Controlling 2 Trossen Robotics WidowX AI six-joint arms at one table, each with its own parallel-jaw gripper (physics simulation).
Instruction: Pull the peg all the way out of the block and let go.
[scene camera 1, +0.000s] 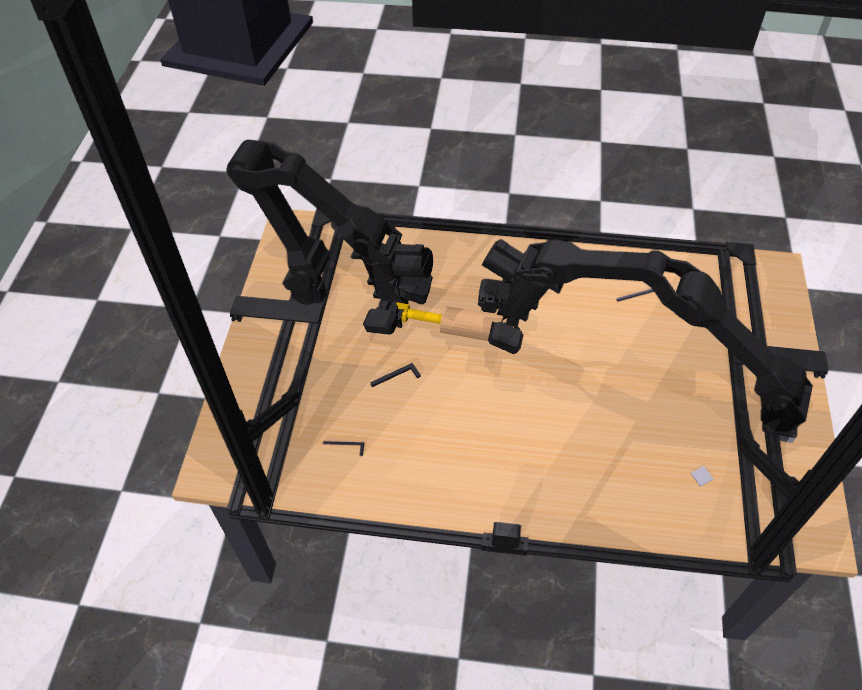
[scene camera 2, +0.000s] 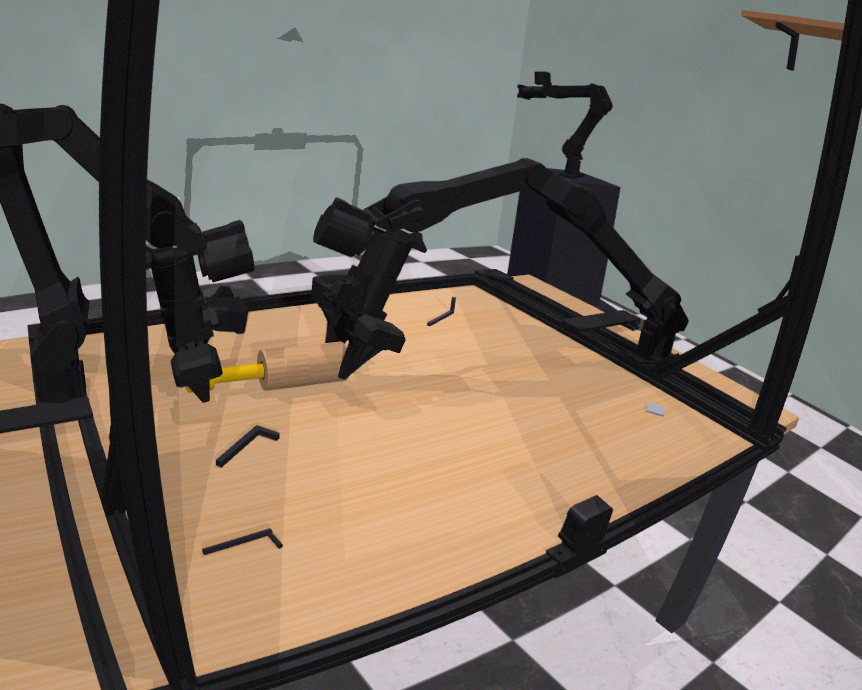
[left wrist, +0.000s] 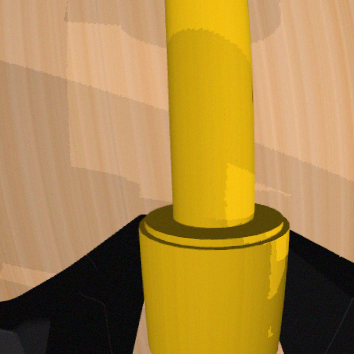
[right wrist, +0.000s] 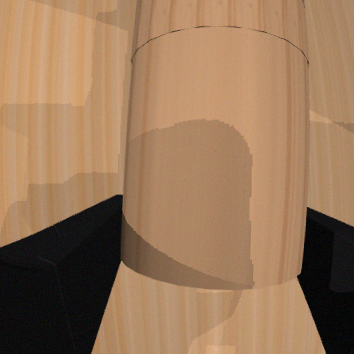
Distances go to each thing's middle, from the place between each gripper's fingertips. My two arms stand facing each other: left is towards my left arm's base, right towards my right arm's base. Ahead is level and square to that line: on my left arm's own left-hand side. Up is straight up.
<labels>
Now: left hand 3 cm to the left of the yellow peg (scene camera 2: 255, 371), 3 cm below it and 1 cm short of it. Also, from my left hand: wooden cylinder block (scene camera 1: 461, 322): 15 cm to the right, 3 cm above, 1 cm ahead.
Right now my right hand is 10 mm past the wooden cylinder block, 50 mm to the right of it and 10 mm below it. Round my right hand: yellow peg: 10 mm behind, 160 mm to the left, 10 mm above.
</labels>
